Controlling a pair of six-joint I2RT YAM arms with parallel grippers.
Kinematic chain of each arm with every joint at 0, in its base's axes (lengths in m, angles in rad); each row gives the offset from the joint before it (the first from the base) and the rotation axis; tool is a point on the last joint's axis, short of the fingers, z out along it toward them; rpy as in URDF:
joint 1: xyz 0 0 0.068 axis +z
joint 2: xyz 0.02 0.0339 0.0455 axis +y
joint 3: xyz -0.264 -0.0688 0 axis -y
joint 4: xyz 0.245 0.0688 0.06 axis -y
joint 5: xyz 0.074 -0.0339 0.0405 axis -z
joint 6: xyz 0.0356 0 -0.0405 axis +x
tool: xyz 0 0 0 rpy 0 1.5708 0
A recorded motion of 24 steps. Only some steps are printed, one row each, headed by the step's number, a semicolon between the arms.
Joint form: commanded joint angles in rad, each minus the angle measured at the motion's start. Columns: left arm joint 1, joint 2, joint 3, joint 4, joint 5, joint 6; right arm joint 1, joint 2, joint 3, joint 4, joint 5, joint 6.
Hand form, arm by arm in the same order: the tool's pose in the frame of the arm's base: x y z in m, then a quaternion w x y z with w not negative. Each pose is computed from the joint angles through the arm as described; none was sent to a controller.
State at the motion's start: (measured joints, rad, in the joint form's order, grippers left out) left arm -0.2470 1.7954 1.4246 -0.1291 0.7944 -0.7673; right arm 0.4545 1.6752 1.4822 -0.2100 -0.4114 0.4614
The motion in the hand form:
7: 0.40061 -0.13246 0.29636 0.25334 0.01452 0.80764 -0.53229; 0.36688 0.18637 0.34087 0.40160 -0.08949 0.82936 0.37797
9: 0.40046 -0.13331 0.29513 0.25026 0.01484 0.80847 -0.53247; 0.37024 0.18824 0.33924 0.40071 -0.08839 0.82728 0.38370
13: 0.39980 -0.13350 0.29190 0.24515 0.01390 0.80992 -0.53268; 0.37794 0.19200 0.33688 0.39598 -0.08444 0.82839 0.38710
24: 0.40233 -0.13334 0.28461 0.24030 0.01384 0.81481 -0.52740; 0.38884 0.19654 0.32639 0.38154 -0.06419 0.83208 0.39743
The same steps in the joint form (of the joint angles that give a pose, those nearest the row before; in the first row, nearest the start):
7: -0.0100 0.0170 0.0319 0.0156 0.0366 0.0172; -0.0173 0.0571 0.0579 -0.0350 0.0219 0.0106
9: -0.0119 0.0190 0.0312 0.0126 0.0385 0.0179; -0.0173 0.0707 0.0645 -0.0208 0.0136 0.0200
13: -0.0125 0.0199 0.0229 0.0120 0.0423 0.0179; -0.0173 0.1046 0.0970 -0.0232 0.0091 0.0317
24: -0.0107 0.0359 0.0229 0.0018 0.0408 0.0350; -0.0190 0.1516 0.1170 -0.0050 0.0024 0.0811

